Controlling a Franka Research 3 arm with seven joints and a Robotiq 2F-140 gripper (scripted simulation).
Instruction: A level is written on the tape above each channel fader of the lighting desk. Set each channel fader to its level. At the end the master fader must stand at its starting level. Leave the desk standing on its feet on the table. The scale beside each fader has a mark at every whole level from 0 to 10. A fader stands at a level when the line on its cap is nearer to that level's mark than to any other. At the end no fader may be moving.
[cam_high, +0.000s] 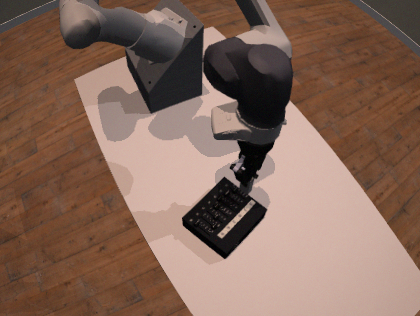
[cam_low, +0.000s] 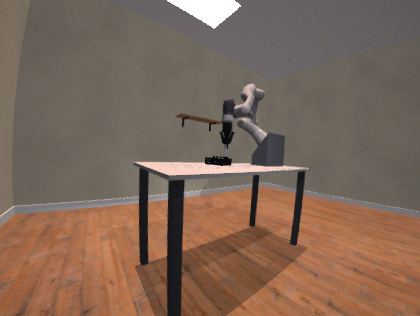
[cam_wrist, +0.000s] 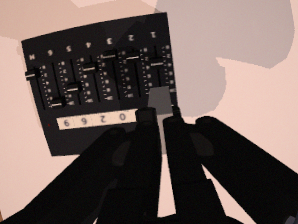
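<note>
Now: the master fader 2 cm ahead of my hand, 14 cm to the right of it and 7 cm below it.
</note>
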